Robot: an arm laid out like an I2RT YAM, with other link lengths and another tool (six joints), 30 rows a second.
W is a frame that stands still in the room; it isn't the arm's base.
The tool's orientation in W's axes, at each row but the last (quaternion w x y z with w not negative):
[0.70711 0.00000 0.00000 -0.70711]
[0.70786 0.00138 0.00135 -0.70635]
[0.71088 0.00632 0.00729 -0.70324]
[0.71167 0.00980 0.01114 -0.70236]
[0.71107 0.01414 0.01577 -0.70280]
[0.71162 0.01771 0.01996 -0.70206]
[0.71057 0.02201 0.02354 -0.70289]
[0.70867 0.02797 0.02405 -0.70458]
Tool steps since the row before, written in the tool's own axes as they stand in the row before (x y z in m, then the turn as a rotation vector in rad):
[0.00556 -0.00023 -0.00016 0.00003 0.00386 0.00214]
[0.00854 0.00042 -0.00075 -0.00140 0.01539 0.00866]
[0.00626 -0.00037 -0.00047 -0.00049 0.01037 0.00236]
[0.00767 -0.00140 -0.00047 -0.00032 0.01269 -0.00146]
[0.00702 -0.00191 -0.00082 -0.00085 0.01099 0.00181]
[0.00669 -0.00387 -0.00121 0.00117 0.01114 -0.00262]
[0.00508 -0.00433 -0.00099 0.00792 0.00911 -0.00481]
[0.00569 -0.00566 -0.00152 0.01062 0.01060 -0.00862]
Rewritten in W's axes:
[-0.00023 -0.00556 -0.00016 0.00386 -0.00003 0.00214]
[0.00044 -0.00854 -0.00078 0.01539 0.00140 0.00867]
[-0.00030 -0.00625 -0.00059 0.01037 0.00056 0.00236]
[-0.00130 -0.00767 -0.00069 0.01268 0.00053 -0.00147]
[-0.00183 -0.00700 -0.00111 0.01098 0.00090 0.00182]
[-0.00378 -0.00667 -0.00155 0.01115 -0.00088 -0.00271]
[-0.00428 -0.00505 -0.00131 0.00918 -0.00749 -0.00533]
[-0.00562 -0.00559 -0.00197 0.01071 -0.00990 -0.00932]

